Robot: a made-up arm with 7 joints. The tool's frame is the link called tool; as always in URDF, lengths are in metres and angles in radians. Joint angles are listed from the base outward. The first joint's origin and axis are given. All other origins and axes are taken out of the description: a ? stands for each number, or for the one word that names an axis. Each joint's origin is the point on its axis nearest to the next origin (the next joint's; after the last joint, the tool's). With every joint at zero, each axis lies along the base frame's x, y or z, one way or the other. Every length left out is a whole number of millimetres.
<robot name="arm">
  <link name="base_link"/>
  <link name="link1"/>
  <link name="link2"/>
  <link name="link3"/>
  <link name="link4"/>
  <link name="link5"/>
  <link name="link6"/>
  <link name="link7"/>
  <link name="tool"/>
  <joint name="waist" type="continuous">
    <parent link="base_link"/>
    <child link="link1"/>
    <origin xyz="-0.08 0 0.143"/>
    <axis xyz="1 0 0"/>
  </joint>
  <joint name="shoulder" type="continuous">
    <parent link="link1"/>
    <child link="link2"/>
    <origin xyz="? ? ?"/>
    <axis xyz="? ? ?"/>
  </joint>
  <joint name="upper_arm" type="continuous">
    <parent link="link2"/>
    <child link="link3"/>
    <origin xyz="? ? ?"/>
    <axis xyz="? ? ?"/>
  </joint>
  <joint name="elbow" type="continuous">
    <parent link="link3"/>
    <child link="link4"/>
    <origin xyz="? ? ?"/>
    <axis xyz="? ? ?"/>
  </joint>
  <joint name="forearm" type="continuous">
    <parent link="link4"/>
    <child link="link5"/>
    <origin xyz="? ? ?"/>
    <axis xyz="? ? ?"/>
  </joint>
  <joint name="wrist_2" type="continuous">
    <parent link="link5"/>
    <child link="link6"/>
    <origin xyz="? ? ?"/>
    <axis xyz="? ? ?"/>
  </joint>
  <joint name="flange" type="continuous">
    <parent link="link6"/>
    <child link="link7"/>
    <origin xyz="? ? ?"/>
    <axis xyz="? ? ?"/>
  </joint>
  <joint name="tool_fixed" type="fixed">
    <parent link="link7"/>
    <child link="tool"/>
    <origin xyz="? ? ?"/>
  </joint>
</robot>
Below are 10 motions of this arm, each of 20 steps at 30 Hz.
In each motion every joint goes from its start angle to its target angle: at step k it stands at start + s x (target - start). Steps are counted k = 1, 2, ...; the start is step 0. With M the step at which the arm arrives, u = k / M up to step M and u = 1 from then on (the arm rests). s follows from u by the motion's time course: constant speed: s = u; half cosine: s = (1 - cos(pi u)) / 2; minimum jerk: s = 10 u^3 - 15 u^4 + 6 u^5.
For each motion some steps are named. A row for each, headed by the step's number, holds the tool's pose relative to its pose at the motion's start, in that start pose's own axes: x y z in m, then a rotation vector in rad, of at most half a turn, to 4 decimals.
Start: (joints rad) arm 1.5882 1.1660 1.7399 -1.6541 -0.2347 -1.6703 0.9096
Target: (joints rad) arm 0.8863 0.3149 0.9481 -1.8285 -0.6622 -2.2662 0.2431
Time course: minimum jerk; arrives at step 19
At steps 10, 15, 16, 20:
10: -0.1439 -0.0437 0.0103 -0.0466 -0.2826 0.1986
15: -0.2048 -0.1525 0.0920 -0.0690 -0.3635 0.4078
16: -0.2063 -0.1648 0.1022 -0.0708 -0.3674 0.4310
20: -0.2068 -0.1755 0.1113 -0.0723 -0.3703 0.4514

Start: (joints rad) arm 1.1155 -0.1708 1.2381 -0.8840 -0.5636 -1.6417 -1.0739
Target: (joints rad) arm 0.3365 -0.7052 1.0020 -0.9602 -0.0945 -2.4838 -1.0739
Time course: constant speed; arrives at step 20
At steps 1, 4, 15, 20:
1: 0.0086 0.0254 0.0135 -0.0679 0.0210 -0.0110
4: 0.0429 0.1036 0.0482 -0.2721 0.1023 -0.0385
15: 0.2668 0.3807 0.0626 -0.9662 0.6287 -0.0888
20: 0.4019 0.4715 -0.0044 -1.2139 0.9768 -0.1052

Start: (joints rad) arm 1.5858 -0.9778 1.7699 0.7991 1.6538 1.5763 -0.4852
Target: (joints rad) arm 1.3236 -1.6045 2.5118 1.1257 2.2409 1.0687 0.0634
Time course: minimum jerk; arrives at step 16
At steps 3, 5, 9, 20:
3: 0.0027 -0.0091 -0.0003 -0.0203 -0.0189 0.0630
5: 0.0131 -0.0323 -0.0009 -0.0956 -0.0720 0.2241
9: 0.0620 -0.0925 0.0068 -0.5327 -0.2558 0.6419
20: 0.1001 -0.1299 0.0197 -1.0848 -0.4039 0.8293

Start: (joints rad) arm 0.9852 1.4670 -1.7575 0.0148 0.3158 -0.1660 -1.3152
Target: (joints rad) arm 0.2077 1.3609 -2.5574 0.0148 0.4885 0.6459 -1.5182
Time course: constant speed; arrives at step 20
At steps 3, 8, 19, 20:
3: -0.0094 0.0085 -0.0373 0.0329 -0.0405 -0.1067
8: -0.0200 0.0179 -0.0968 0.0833 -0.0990 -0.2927
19: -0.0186 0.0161 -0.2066 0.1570 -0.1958 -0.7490
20: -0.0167 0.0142 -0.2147 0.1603 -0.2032 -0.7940

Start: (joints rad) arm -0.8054 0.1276 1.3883 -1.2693 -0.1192 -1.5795 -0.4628
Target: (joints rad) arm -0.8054 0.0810 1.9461 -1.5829 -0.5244 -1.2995 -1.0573
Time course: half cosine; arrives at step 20
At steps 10, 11, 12, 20:
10: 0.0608 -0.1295 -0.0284 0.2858 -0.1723 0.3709
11: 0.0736 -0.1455 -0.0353 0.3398 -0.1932 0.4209
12: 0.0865 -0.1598 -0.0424 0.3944 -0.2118 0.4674
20: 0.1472 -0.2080 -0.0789 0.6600 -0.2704 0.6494

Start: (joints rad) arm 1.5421 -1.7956 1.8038 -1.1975 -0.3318 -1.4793 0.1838
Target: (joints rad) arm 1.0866 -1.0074 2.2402 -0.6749 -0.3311 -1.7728 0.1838
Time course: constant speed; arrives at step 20
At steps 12, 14, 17, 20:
12: -0.0296 0.0115 0.0418 -0.2254 0.1689 -0.1462
14: -0.0333 0.0204 0.0548 -0.2459 0.2086 -0.1824
17: -0.0372 0.0375 0.0758 -0.2664 0.2722 -0.2431
20: -0.0386 0.0585 0.0982 -0.2745 0.3392 -0.3114

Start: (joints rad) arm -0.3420 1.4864 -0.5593 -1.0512 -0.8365 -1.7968 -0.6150
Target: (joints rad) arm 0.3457 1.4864 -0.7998 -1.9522 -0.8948 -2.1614 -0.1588
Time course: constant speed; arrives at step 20
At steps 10, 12, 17, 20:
10: 0.2116 0.2755 -0.0444 -0.6412 0.5789 -0.0286
12: 0.2668 0.3213 -0.0763 -0.7481 0.7156 -0.0600
17: 0.4152 0.4016 -0.1865 -0.9714 1.0828 -0.1679
20: 0.5058 0.4202 -0.2688 -1.0695 1.3185 -0.2489

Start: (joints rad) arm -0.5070 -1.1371 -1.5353 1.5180 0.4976 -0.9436 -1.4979
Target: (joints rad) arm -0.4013 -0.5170 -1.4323 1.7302 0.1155 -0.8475 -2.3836
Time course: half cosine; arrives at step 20
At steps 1, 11, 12, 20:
1: -0.0001 -0.0004 -0.0009 -0.0001 -0.0029 -0.0052
11: -0.0100 -0.0369 -0.0809 -0.1112 -0.3004 -0.4964
12: -0.0113 -0.0417 -0.0916 -0.1417 -0.3429 -0.5616
20: -0.0156 -0.0677 -0.1392 -0.3290 -0.5349 -0.8476

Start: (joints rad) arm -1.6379 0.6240 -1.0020 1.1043 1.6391 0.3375 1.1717
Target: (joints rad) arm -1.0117 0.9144 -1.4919 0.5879 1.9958 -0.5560 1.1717
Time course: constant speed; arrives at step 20
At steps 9, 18, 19, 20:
9: -0.0272 -0.1190 0.1664 0.0164 0.0912 -0.0826
18: -0.0296 -0.3014 0.2621 0.0822 0.1261 -0.0997
19: -0.0280 -0.3239 0.2676 0.0948 0.1274 -0.1002
20: -0.0259 -0.3466 0.2719 0.1085 0.1286 -0.1008

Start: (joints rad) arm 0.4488 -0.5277 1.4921 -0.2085 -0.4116 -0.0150 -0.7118
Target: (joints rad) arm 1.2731 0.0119 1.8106 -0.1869 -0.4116 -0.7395 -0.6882
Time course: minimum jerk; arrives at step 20
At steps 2, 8, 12, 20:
2: 0.0041 0.0030 0.0033 -0.0098 0.0079 0.0007
8: 0.1753 0.1084 0.0877 -0.3452 0.3132 0.0705
12: 0.4034 0.2216 0.0901 -0.6848 0.7076 0.2596
20: 0.5843 0.3038 0.0088 -0.9165 1.0580 0.5165

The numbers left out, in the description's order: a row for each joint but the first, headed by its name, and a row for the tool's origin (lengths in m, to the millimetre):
shoulder: xyz 0 0.011 0.146, axis 0 1 0
upper_arm: xyz -0.091 0 0.169, axis 0 0 -1
elbow: xyz -0.264 -0.102 0, axis 1 0 0
forearm: xyz 0 0.169 0.029, axis 0 -1 0
wrist_2: xyz -0.048 0 0.055, axis 1 0 0
flange: xyz 0 -0.052 0.01, axis 0 1 0
tool: xyz -0.156 0 0.082

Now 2 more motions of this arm.
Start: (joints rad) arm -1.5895 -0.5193 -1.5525 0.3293 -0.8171 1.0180 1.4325
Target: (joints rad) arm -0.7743 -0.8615 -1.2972 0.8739 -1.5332 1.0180 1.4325
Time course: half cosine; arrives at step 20
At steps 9, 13, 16, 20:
9: 0.1245 -0.1105 -0.0002 -0.0578 -0.0452 0.1851
13: 0.2154 -0.1746 0.0432 -0.1548 -0.0431 0.2951
16: 0.2642 -0.2011 0.0831 -0.2291 -0.0339 0.3405
20: 0.2884 -0.2114 0.1082 -0.2735 -0.0280 0.3580

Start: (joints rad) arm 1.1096 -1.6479 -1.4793 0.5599 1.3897 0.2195 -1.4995
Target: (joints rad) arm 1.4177 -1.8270 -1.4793 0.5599 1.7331 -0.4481 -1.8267
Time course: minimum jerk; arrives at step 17
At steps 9, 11, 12, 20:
9: -0.0146 -0.0295 -0.0175 0.1088 -0.4465 0.5278
11: -0.0069 -0.0347 -0.0236 0.1573 -0.6139 0.7169
12: -0.0022 -0.0354 -0.0254 0.1785 -0.6827 0.7938
20: 0.0083 -0.0341 -0.0272 0.2193 -0.8090 0.9342

